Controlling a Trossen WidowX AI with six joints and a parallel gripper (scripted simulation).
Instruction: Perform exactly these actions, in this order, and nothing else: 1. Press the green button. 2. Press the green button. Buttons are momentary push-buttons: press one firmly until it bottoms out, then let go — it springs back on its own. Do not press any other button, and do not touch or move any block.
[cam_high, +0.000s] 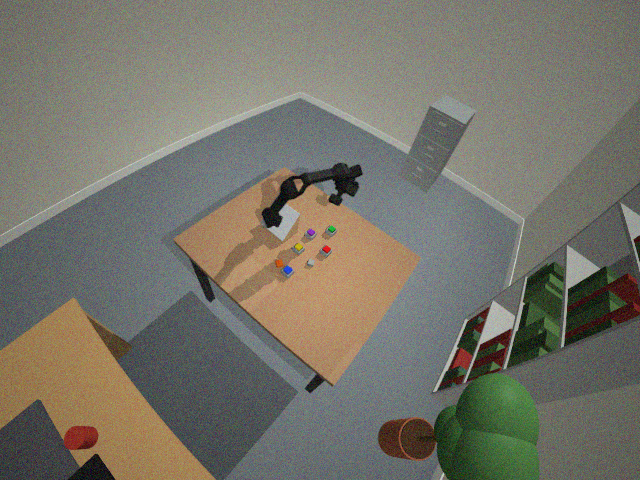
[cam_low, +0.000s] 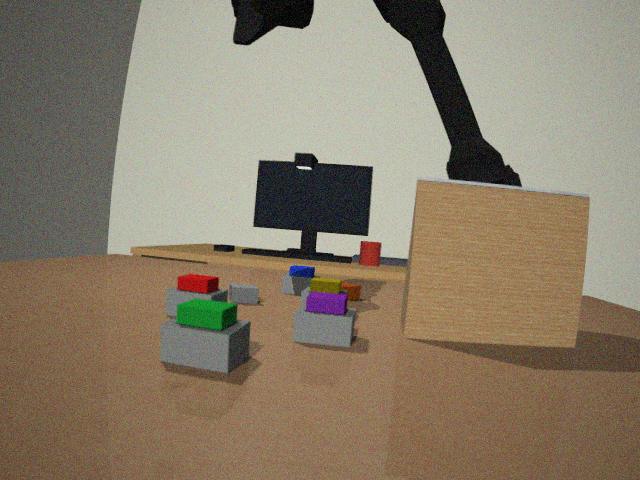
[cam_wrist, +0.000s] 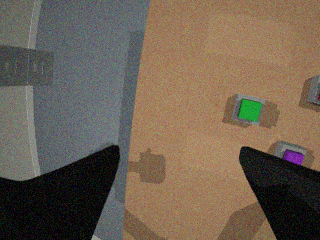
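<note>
Right now the green button is 190 mm below my gripper tip, 70 mm to the right of it and 20 mm ahead of it. Also, from my gripper tip: red button (210 mm to the right, 190 mm below, 70 mm ahead); then yellow button (300 mm to the right, 190 mm below, 50 mm behind); then purple button (190 mm below, 170 mm to the right, 60 mm behind).
</note>
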